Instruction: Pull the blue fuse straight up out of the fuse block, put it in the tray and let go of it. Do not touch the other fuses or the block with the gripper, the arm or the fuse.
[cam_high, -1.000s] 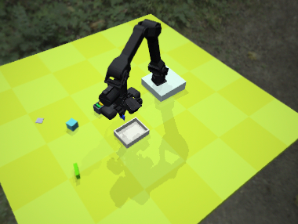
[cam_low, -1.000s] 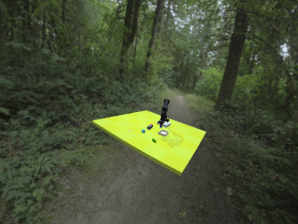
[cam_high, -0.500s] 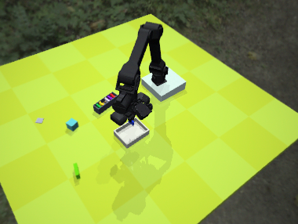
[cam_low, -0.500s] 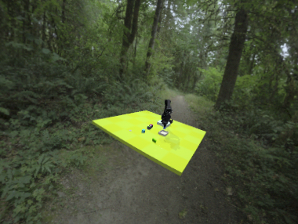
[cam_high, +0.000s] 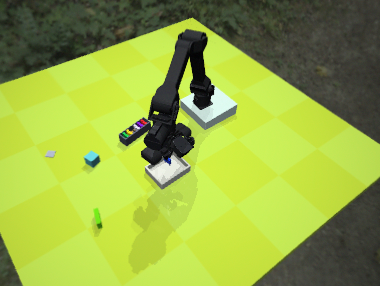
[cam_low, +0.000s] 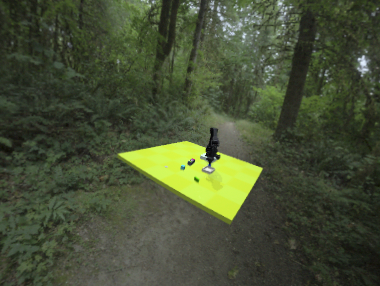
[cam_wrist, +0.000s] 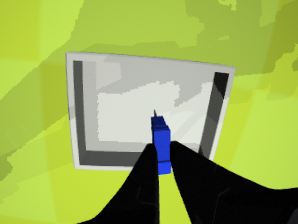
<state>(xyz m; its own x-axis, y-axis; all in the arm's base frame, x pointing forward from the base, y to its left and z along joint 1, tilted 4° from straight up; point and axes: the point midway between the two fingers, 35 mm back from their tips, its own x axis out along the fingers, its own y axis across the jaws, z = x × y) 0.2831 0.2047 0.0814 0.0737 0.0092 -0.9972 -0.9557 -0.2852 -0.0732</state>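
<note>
The tray lies 7 cm below my gripper tip. Also, from my gripper tip: grey tile: 33 cm ahead, 30 cm to the right, 7 cm below; cyan cube: 21 cm ahead, 18 cm to the right, 6 cm below; blue fuse: 1 cm below.
</note>
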